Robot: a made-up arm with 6 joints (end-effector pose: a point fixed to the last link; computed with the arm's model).
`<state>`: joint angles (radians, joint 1 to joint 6).
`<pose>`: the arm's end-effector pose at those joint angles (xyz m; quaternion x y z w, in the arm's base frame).
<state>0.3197 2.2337 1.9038 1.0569 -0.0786 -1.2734</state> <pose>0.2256 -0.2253 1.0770 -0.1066 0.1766 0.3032 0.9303</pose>
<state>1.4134 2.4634 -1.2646 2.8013 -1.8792 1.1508</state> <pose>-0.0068 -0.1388 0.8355 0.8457 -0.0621 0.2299 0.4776</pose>
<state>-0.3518 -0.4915 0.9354 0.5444 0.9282 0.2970</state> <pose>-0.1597 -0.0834 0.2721 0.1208 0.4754 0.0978 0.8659</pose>
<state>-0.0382 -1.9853 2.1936 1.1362 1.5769 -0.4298</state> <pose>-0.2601 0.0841 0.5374 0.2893 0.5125 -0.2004 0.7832</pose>
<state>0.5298 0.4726 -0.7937 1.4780 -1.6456 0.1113</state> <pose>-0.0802 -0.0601 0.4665 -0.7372 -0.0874 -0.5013 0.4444</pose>
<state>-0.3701 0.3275 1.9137 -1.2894 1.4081 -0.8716</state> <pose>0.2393 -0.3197 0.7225 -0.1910 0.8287 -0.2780 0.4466</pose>
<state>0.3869 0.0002 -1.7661 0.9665 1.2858 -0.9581</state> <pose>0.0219 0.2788 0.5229 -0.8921 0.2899 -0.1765 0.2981</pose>
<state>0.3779 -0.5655 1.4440 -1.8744 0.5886 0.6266</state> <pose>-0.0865 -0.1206 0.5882 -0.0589 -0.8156 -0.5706 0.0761</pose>
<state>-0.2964 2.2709 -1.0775 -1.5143 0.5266 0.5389</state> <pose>0.3447 0.0130 0.8861 0.6715 -0.5445 -0.3103 0.3954</pose>
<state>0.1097 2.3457 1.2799 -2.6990 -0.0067 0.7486</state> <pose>0.1024 0.1729 0.6194 0.0667 -0.5396 0.7787 0.3130</pose>
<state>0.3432 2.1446 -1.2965 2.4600 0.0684 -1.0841</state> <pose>0.1464 0.1238 0.3839 0.9686 -0.0232 0.2066 0.1366</pose>
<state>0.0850 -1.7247 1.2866 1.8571 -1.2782 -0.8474</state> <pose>0.0158 0.4268 0.5943 -0.7937 0.4002 0.0719 0.4524</pose>
